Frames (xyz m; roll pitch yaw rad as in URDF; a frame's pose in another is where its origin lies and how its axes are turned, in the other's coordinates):
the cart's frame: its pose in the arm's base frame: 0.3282 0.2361 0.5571 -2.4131 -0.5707 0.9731
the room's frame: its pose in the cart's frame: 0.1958 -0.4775 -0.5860 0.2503 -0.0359 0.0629
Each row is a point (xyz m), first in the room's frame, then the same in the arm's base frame.
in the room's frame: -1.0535 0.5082 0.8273
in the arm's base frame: -0.4111 -0.1481 0.0223
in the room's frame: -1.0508 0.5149 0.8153
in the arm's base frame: -0.3988 -0.1545 0.0244
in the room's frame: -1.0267 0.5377 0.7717
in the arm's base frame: -0.3480 -0.1678 0.0402
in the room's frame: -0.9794 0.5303 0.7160
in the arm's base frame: -0.2995 -0.1734 0.0950
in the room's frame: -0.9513 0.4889 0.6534
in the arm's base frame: -0.2802 -0.1977 0.1689
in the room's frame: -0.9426 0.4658 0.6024
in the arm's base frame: -0.2646 -0.2275 0.2145
